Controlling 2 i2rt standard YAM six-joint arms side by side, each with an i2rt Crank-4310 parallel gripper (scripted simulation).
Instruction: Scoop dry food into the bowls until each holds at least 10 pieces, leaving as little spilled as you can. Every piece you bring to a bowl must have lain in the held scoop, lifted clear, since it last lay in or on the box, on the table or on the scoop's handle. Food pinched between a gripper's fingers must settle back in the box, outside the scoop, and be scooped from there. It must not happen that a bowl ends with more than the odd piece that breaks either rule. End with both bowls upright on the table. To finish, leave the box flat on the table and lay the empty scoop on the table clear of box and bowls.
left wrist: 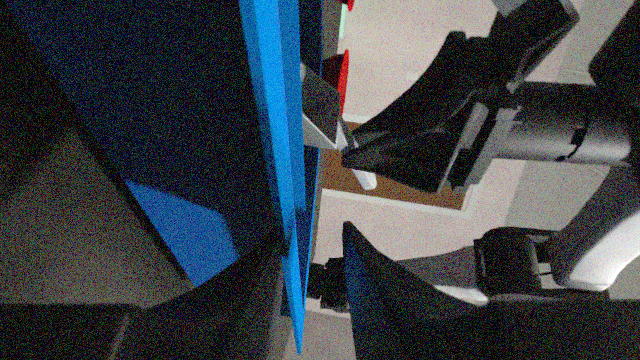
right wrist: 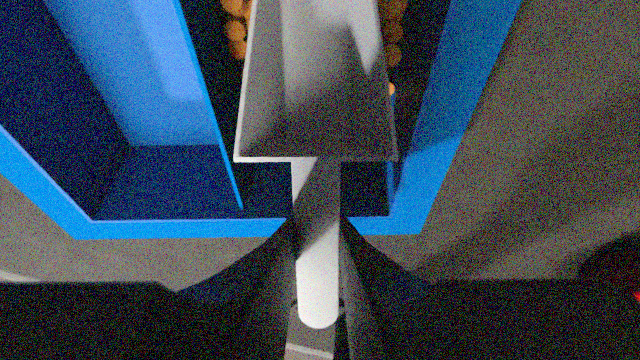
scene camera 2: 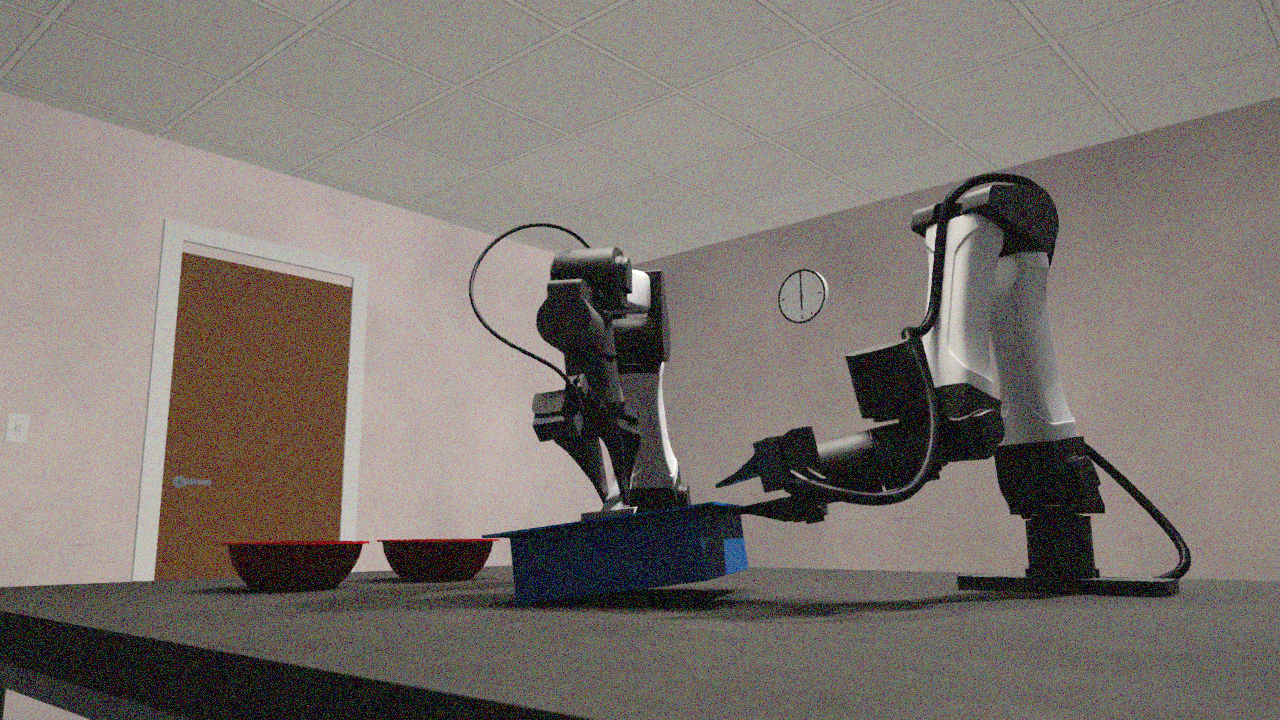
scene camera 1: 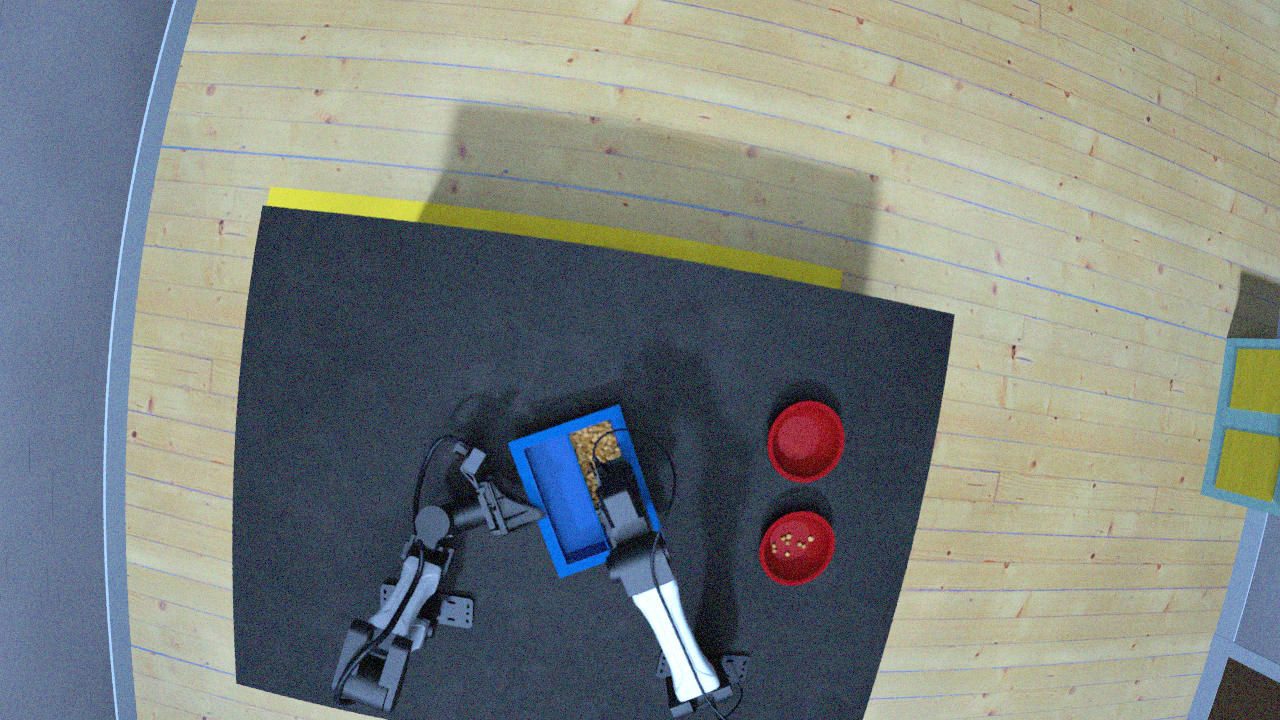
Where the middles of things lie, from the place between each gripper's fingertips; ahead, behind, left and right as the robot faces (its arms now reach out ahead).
I see the blue box (scene camera 2: 689,543) 4 cm ahead of my right hand, 9 cm to the left of it and 4 cm below it.
Right now the blue box is 7 cm to the right of my left hand (scene camera 2: 718,499), 5 cm ahead of it and 4 cm below it.
